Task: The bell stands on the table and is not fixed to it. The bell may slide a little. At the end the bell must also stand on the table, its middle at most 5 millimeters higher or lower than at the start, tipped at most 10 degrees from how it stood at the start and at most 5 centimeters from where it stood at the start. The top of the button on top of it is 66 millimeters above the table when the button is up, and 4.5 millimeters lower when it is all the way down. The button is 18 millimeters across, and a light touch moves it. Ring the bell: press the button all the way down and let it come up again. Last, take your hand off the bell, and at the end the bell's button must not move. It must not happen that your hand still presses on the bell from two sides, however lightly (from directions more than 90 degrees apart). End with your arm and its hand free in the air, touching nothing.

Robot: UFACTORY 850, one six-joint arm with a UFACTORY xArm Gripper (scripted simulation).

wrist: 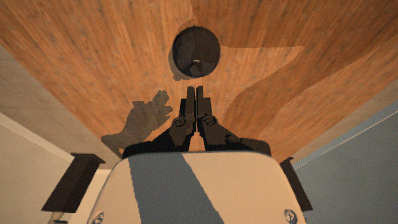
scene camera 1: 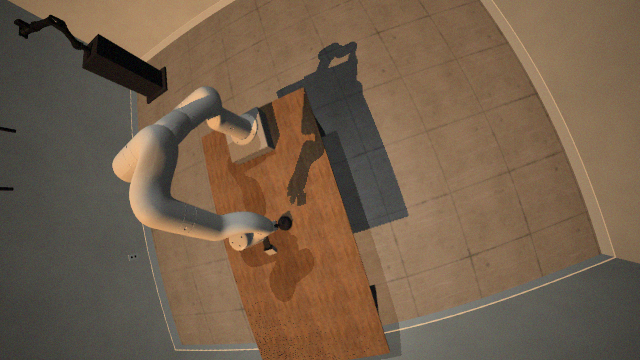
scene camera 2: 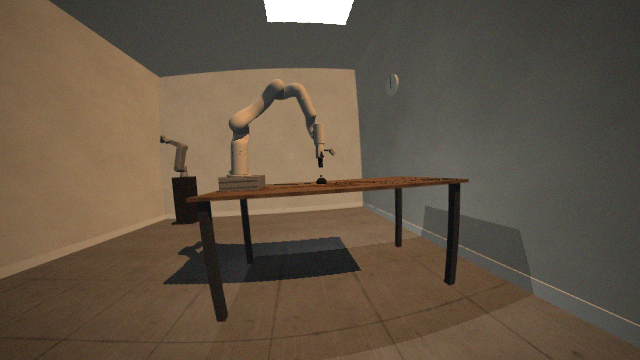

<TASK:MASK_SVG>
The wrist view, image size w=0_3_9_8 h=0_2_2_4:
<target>my gripper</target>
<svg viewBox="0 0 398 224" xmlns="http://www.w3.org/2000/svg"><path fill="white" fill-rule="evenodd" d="M86 223L306 224L300 206L282 168L271 157L269 144L262 140L238 138L235 134L221 126L217 118L212 116L210 97L203 97L203 86L196 87L196 97L195 88L193 86L187 87L186 99L181 99L179 117L172 121L171 127L153 141L129 145L124 149L122 160L109 173ZM197 121L197 130L203 138L205 151L188 152L191 138L194 132L196 132Z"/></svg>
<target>bell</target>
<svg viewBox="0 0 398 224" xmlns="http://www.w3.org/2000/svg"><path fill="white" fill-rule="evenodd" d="M194 25L182 30L177 35L172 48L173 60L176 67L183 74L193 78L200 78L209 75L217 67L220 58L220 45L214 33L209 29Z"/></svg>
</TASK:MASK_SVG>
